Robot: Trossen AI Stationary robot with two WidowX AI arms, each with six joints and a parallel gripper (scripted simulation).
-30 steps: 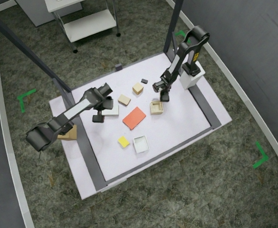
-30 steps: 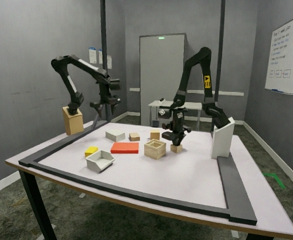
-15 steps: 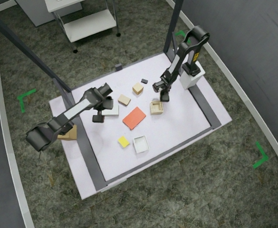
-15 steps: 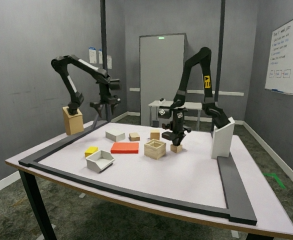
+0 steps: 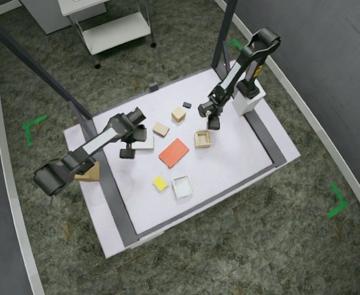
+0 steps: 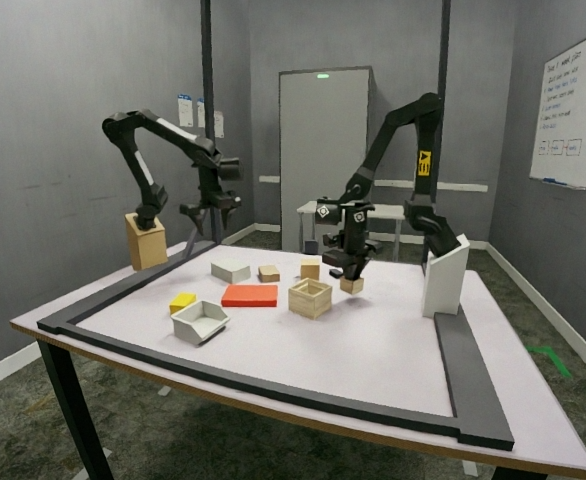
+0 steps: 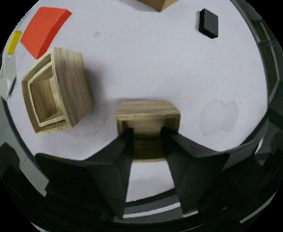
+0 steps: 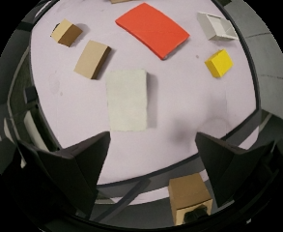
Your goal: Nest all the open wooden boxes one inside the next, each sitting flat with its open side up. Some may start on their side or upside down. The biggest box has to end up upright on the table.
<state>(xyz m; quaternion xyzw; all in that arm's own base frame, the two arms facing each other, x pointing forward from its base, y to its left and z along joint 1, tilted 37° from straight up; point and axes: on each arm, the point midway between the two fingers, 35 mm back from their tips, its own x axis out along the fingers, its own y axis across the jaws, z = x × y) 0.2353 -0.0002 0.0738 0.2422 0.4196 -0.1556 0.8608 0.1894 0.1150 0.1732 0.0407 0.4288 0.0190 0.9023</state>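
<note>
My left hand is 80 mm short of the mid-sized wooden box, 90 mm to the left of it and 70 mm above it. Round my left hand: biggest wooden box (80 mm ahead, 90 mm to the right, 70 mm below); small black piece (160 mm behind, 70 mm to the right, 80 mm below); small wooden box (50 mm below).
</note>
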